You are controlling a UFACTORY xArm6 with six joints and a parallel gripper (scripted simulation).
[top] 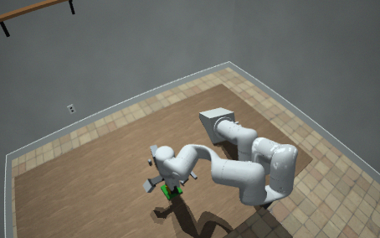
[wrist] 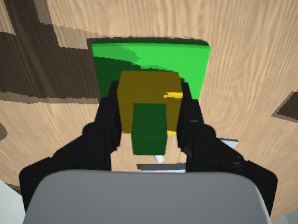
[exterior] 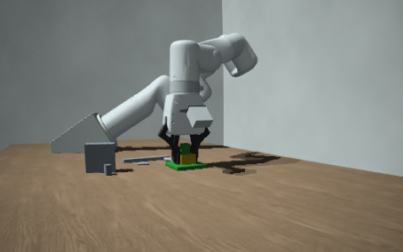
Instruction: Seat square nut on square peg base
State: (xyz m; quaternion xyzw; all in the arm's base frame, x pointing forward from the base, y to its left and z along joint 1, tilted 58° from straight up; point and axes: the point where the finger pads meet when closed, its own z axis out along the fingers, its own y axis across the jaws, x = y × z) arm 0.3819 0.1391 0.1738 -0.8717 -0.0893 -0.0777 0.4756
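Now: the thin grey bar 110 mm behind my hand, 90 mm to the right of it and 30 mm below it. The rest, counted from my hand: grey block 210 mm to the right, 20 mm ahead; small grey cube 190 mm to the right, 60 mm ahead, 20 mm below.
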